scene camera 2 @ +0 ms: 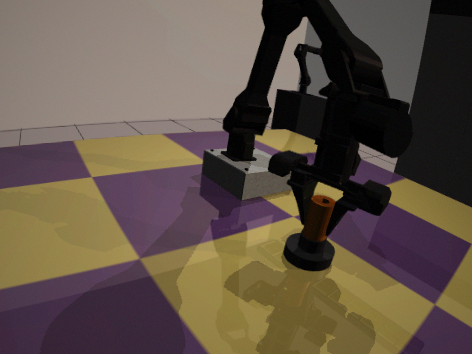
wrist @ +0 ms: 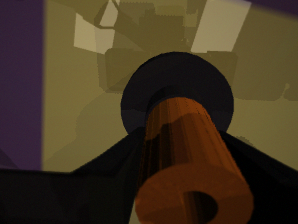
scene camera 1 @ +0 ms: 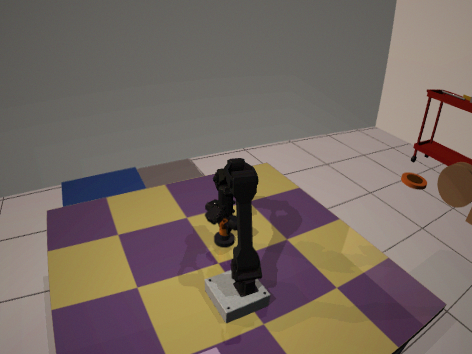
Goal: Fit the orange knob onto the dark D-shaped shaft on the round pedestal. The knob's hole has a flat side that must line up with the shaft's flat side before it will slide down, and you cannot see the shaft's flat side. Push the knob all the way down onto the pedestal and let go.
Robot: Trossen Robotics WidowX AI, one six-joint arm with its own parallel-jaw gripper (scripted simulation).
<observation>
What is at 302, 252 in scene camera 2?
A dark round pedestal.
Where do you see a dark round pedestal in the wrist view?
At 174, 74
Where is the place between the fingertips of the gripper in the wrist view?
At 179, 135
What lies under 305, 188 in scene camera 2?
The gripper.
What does the gripper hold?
An orange knob.
</observation>
